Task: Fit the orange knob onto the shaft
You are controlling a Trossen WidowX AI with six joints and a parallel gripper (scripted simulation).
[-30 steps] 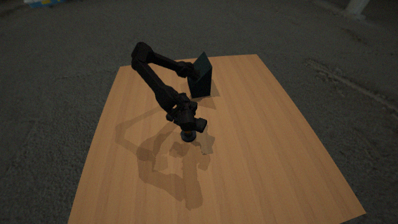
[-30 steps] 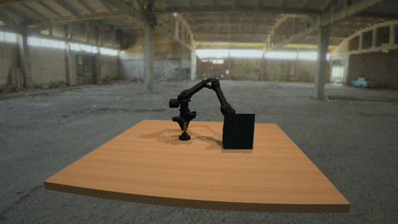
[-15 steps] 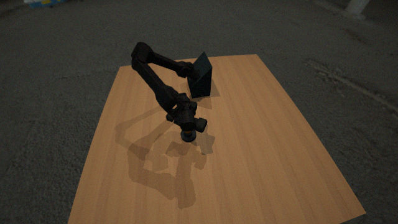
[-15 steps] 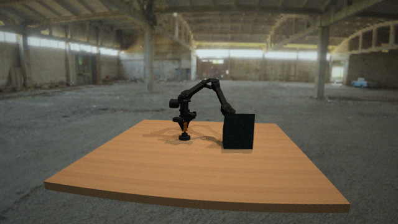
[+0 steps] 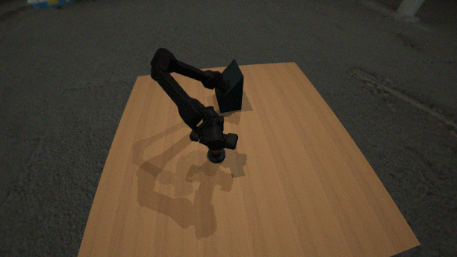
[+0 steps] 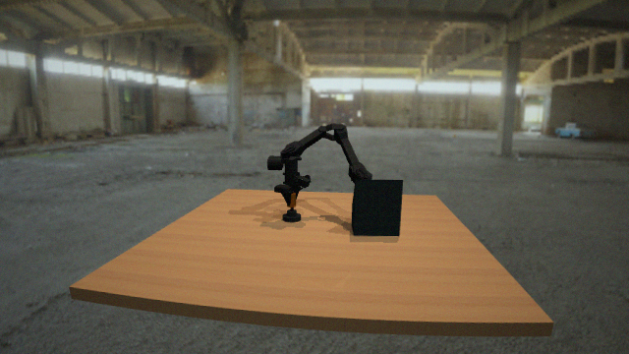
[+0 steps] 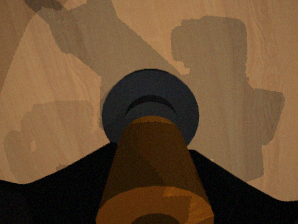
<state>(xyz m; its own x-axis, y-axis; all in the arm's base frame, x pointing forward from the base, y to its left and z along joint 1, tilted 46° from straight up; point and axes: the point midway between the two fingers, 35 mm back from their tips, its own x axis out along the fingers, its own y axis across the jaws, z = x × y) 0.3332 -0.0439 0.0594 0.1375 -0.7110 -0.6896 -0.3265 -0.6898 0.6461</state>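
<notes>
Now: the orange knob 2 cm above my gripper tip. From my gripper tip the other things lie so: dark round pedestal (4 cm below).
</notes>
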